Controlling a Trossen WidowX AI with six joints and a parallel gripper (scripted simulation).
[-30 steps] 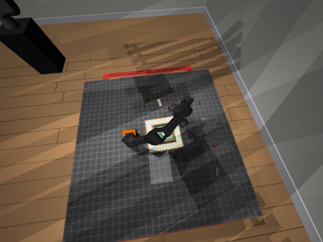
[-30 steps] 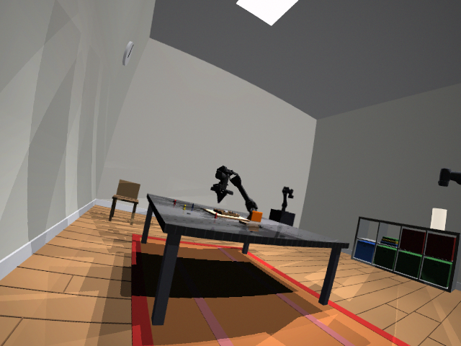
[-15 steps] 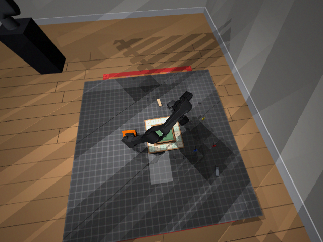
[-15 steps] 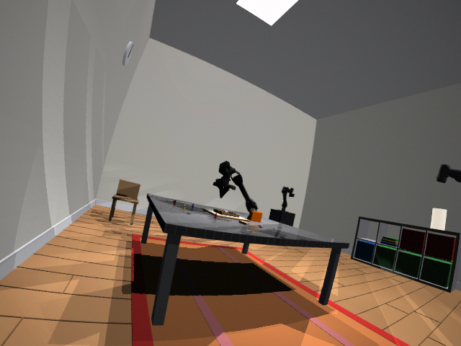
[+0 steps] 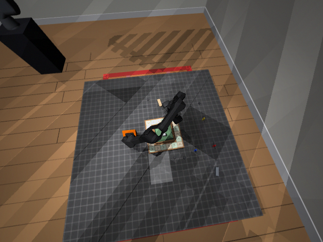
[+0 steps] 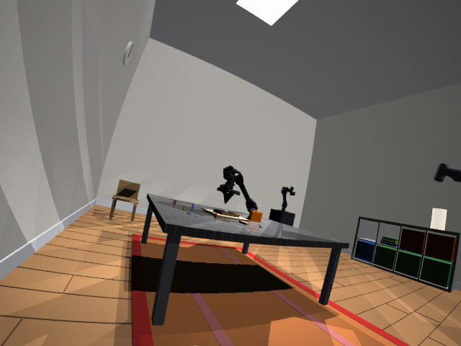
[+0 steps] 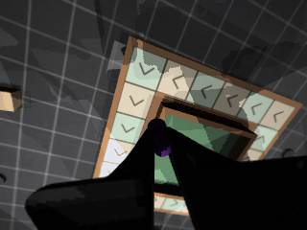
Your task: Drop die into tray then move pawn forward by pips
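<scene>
Now: gripper tip 10 cm to the left of the green dice tray, 10 cm above it and 7 cm past it. Round my gripper tip: white die (11 cm to the right, 8 cm below, 7 cm behind); purple pawn (1 cm above); wooden block (20 cm to the left, 10 cm below, 7 cm behind).
</scene>
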